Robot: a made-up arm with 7 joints. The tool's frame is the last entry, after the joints.
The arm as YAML. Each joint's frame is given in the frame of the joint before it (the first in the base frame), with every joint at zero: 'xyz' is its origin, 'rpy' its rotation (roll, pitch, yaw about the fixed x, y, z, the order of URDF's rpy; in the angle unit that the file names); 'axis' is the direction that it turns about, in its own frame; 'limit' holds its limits. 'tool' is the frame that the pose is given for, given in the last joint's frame.
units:
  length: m
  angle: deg
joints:
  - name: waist
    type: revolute
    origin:
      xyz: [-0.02, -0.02, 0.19]
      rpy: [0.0, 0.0, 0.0]
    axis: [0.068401, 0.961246, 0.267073]
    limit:
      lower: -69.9
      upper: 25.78
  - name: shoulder
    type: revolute
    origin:
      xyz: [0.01, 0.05, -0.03]
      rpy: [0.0, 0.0, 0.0]
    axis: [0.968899, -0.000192, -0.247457]
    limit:
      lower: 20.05
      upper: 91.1
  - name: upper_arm
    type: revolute
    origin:
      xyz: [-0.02, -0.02, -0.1]
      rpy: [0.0, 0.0, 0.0]
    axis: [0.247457, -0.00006, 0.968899]
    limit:
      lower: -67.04
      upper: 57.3
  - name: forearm
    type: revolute
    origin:
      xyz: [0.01, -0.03, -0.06]
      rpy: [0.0, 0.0, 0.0]
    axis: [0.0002, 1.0, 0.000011]
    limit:
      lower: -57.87
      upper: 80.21
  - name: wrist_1
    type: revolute
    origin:
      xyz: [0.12, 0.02, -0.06]
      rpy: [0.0, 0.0, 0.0]
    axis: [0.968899, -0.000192, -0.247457]
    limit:
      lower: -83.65
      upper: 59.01
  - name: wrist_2
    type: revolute
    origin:
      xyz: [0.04, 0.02, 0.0]
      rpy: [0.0, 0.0, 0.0]
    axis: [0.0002, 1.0, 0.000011]
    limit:
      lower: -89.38
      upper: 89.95
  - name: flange
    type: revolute
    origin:
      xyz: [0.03, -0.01, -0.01]
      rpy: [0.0, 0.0, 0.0]
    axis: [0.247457, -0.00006, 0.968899]
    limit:
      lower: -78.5
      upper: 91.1
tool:
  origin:
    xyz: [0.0, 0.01, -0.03]
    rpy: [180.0, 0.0, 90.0]
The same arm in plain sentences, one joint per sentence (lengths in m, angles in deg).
The arm has seven revolute joints in a row. What follows holds with every joint at zero, and every direction is one of the base frame's. Joint 1 lies 0.02 m along -x and 0.02 m along -y and 0.19 m along +z from the base frame's origin and rotates about the direction (0.068403, 0.961235, 0.26711), from -69.9 to 25.78 deg. Joint 2 lies 0.01 m along +x and 0.05 m along +y and 0.03 m along -z from joint 1 and rotates about the direction (0.968889, -0.0002, -0.247497), from 20.05 to 91.1 deg. Joint 3 lies 0.02 m along -x and 0.02 m along -y and 0.1 m along -z from joint 2 and rotates about the direction (0.247497, -0.0001, 0.968889), from -67.04 to 57.3 deg. Joint 4 lies 0.01 m along +x and 0.03 m along -y and 0.06 m along -z from joint 3 and rotates about the direction (0.0002, 1, 0), from -57.87 to 80.21 deg. Joint 5 lies 0.12 m along +x and 0.02 m along +y and 0.06 m along -z from joint 4 and rotates about the direction (0.968889, -0.0002, -0.247497), from -83.65 to 59.01 deg. Joint 6 lies 0.04 m along +x and 0.02 m along +y from joint 5 and rotates about the direction (0.0002, 1, 0), from -89.38 to 89.95 deg. Joint 7 lies 0.03 m along +x and 0.01 m along -y and 0.01 m along -z from joint 6 and rotates about the direction (0.247497, -0.0001, 0.968889), from -78.5 to 91.1 deg. The tool frame, which is the frame that the pose is given for, lies 0.01 m along +y and 0.03 m along -z from joint 7; its axes are the base frame's turned by roll 180, pitch 0 and yaw 90 deg (as in URDF: about the fixed x, then y, then z).
